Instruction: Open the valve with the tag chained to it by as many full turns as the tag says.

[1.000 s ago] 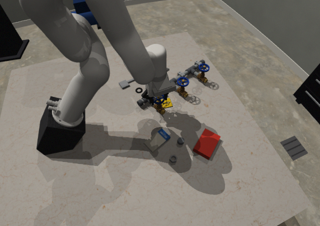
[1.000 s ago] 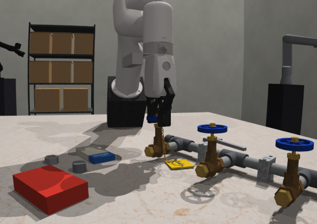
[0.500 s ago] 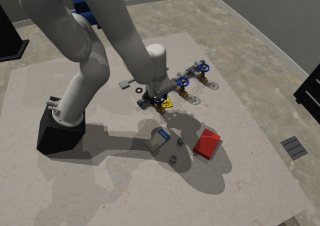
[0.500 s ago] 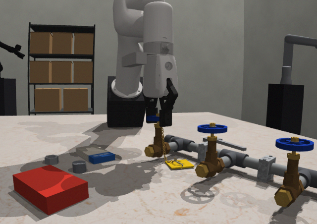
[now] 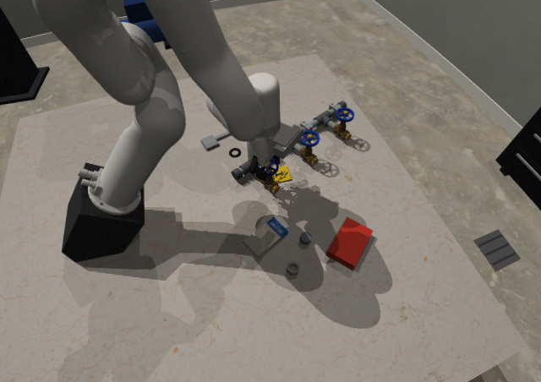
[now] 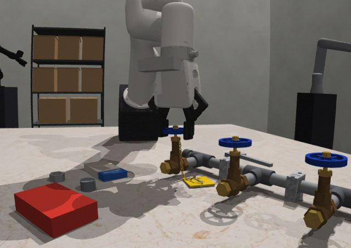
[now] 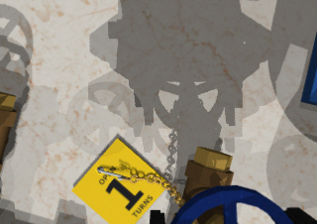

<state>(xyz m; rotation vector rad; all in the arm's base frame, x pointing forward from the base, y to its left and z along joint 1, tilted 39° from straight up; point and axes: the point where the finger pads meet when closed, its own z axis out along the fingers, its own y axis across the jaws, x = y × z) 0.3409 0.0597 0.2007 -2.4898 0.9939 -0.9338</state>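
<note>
My gripper is now 6 cm short of the yellow tag, 5 cm to the right of it and 10 cm above it. Round my hand: grey paddle (13 cm behind, 23 cm to the left, 10 cm below); blue-labelled grey pack (3 cm behind, 16 cm to the right, 10 cm below); grey nut (2 cm ahead, 26 cm to the right, 10 cm below).
</note>
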